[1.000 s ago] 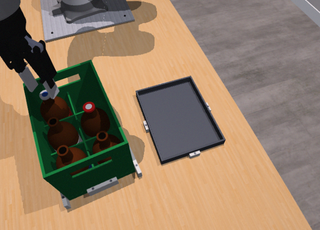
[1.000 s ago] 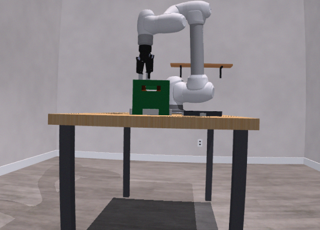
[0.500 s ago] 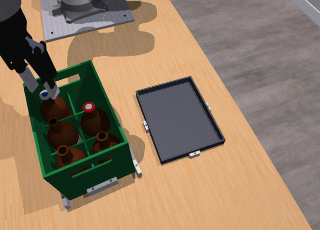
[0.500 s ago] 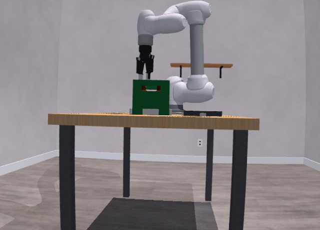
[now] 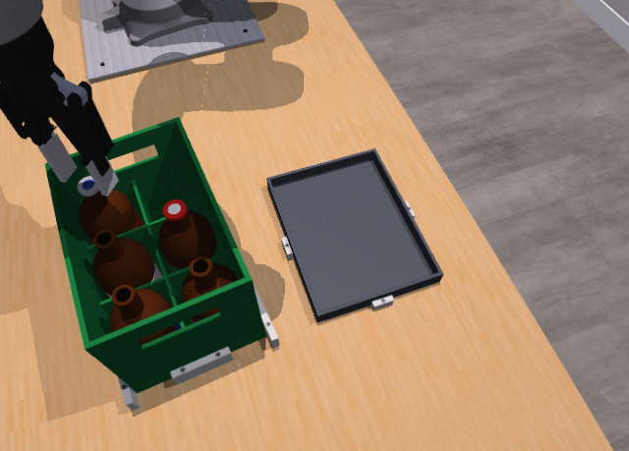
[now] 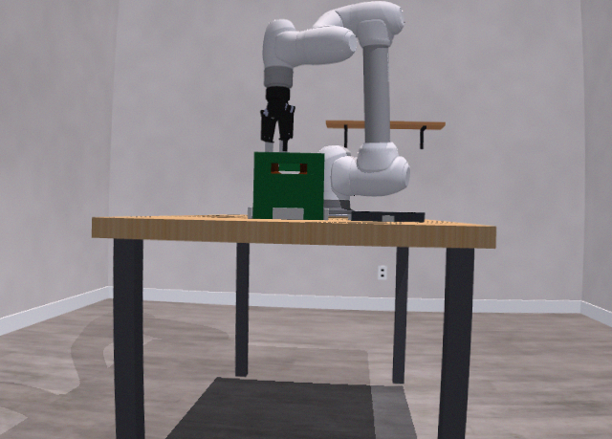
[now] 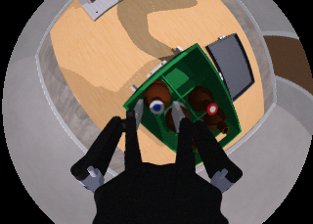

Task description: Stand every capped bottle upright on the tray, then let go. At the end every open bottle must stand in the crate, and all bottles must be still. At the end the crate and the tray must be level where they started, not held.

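The green crate lies 11 cm below my hand, 9 cm ahead of it and 4 cm to the left of it. From my hand the other things lie so: dark tray 31 cm to the left, 18 cm below, 13 cm ahead.
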